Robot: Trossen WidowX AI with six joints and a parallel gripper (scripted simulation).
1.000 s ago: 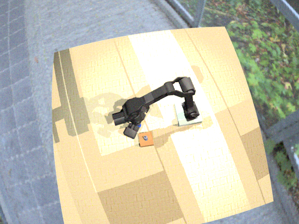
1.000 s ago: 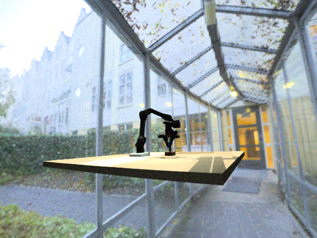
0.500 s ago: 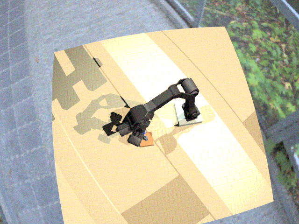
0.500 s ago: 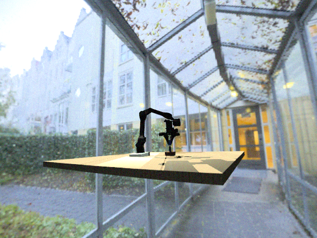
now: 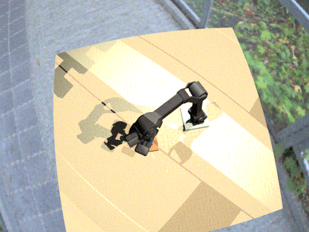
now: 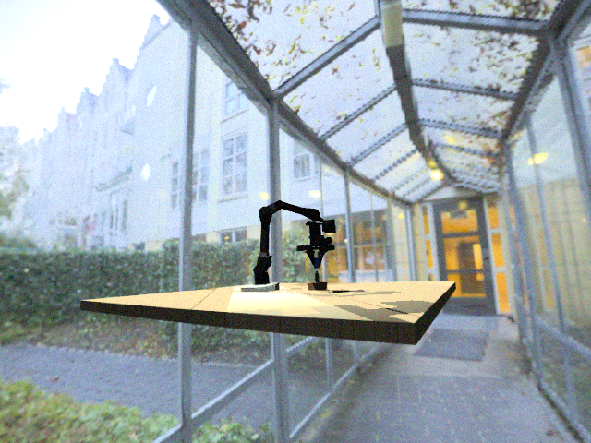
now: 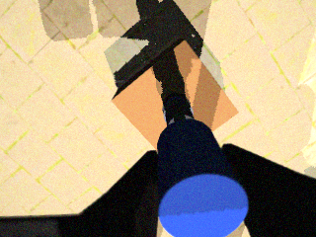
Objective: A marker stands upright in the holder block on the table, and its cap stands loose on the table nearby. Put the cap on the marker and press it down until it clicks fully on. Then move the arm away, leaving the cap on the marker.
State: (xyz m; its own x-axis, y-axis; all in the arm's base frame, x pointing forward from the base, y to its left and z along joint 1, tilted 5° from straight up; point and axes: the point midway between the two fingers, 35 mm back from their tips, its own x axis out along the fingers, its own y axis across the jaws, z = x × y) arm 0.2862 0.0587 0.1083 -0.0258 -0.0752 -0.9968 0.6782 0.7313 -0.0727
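My gripper tip is now 100 mm above the holder block. Round my gripper tip: blue cap (10 mm above).
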